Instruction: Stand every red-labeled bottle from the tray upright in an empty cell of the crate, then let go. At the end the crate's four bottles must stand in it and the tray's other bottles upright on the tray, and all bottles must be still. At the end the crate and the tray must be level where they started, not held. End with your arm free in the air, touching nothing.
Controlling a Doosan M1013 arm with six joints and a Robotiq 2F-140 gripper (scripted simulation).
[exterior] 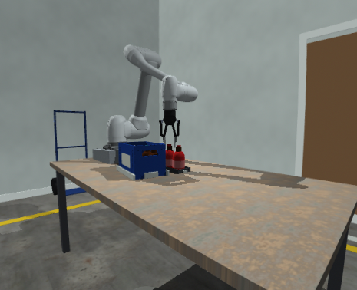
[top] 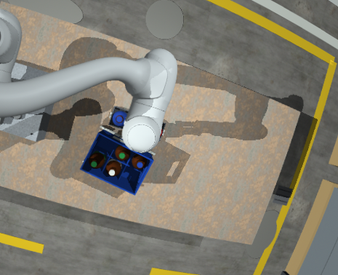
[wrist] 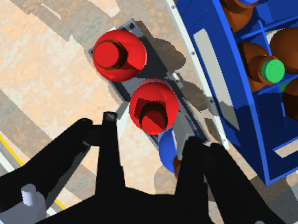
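Now: the red bottle 9 cm below my hand. Round my hand: blue-capped bottle 9 cm below, 9 cm behind, 1 cm to the left; dark tray 16 cm below; red-labeled bottle 9 cm below, 9 cm ahead, 1 cm to the right.
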